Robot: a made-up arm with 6 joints.
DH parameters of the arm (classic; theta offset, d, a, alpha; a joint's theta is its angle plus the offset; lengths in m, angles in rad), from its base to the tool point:
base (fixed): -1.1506 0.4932 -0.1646 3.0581
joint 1: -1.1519 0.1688 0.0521 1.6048
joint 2: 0.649 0 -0.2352 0
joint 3: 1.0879 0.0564 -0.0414 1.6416
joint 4: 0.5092 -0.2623 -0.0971 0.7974
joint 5: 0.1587 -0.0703 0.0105 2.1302
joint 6: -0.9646 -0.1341 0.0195 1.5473
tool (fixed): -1.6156 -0.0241 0 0
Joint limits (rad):
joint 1: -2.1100..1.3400
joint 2: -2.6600..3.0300
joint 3: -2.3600..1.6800
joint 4: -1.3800..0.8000
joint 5: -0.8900..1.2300
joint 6: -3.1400..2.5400
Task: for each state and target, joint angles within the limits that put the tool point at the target. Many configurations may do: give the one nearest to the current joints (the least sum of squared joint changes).
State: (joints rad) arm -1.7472 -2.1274 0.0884 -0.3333 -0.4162 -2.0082
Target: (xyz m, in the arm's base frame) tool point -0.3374 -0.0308 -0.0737
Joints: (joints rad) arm -1.3762 -1.8346 -0.0308 -0.5871 0.2898 -2.0353
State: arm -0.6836 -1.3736 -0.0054 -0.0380 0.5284 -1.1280
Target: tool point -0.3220 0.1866 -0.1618
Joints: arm -0.4028 -1.8545 -0.3112 -0.3069 0.7258 -1.2008
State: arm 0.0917 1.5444 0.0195 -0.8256 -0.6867 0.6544
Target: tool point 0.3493 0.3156 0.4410
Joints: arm -0.0950 1.8700 0.6788 -0.7697 -0.3801 0.7586
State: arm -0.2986 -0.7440 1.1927 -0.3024 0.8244 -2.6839
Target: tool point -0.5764 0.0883 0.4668
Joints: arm -0.2434 -0.9458 0.4713 -0.4232 1.2277 -2.6131
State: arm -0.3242 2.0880 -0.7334 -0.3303 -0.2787 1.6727
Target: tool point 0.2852 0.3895 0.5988
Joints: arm -0.3959 1.9441 -0.6062 -0.3313 0.1147 1.8104
